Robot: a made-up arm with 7 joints. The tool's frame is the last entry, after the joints.
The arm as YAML. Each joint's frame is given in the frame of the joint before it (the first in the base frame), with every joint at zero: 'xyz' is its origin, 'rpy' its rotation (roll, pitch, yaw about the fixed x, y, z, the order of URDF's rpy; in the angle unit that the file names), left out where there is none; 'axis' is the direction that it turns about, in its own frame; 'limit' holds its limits. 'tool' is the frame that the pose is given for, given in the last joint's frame.
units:
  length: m
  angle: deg
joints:
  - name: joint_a
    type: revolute
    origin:
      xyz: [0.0, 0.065, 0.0]
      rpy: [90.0, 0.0, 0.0]
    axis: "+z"
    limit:
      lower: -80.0
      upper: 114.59
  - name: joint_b
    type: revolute
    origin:
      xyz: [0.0, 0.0, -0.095]
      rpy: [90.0, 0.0, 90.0]
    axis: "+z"
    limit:
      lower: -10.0
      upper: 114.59
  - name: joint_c
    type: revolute
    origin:
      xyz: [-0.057, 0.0, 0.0]
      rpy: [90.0, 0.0, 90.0]
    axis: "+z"
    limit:
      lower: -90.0
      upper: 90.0
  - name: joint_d
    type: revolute
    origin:
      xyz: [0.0, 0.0, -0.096]
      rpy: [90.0, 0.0, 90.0]
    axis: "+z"
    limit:
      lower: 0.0
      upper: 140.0
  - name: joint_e
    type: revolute
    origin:
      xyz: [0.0, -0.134, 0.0]
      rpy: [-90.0, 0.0, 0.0]
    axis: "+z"
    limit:
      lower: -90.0
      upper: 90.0
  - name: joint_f
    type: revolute
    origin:
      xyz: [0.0, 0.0, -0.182]
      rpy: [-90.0, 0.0, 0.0]
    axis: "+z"
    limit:
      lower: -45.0
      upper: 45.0
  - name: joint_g
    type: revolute
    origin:
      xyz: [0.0, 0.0, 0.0]
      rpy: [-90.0, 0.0, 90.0]
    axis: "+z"
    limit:
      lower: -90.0
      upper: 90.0
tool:
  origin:
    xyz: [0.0, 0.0, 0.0]
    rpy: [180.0, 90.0, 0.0]
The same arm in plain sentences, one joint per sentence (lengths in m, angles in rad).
The arm has seven revolute joints in a row. What follows holds with every joint at zero, and every direction is one of the base frame's. Joint 1 lies 0.0650 m along +y from the base frame's origin and turns about -y, from -1.3963 to 2.0000 rad. Joint 2 lies 0.0950 m along +y from joint 1 and turns about +x, from -0.1745 to 2.0000 rad. Joint 3 lies 0.0570 m along -z from joint 2 and turns about +z, from -1.5708 to 1.5708 rad. Joint 4 lies 0.0960 m along -z from joint 3 and turns about -y, from 0.0000 to 2.4435 rad. Joint 5 lies 0.1340 m along -z from joint 4 and turns about +z, from -1.5708 to 1.5708 rad. Joint 6 lies 0.1820 m along -z from joint 5 and turns about +y, from -0.7854 to 0.7854 rad. Joint 7 lies at the same point as joint 6 and turns about -x, from -1.5708 to 1.5708 rad. The tool frame, which is the frame that the pose is given for, lies at the same point as joint 7; its axes are parallel to the base frame's.
